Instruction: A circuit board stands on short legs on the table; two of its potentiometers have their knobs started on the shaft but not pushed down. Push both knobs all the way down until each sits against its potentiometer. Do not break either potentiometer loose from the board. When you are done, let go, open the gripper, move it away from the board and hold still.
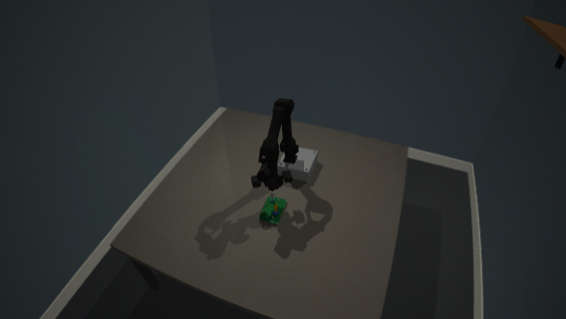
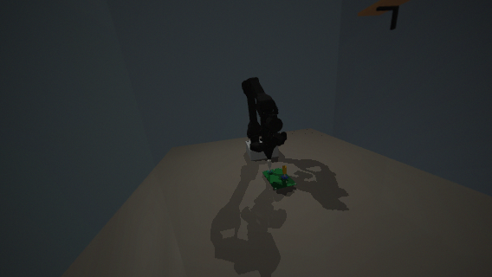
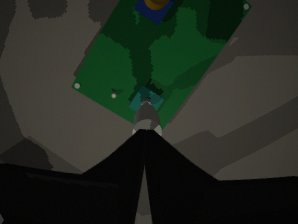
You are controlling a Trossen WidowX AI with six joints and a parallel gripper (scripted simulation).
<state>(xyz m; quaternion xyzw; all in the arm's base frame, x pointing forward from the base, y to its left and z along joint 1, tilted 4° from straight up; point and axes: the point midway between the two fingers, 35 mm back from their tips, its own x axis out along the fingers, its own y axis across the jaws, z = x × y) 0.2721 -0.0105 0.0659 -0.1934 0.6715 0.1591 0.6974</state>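
My gripper tip is 3 cm above the white knob. From my gripper tip the other things lie so: orange knob 8 cm ahead, 4 cm to the left, 3 cm below.
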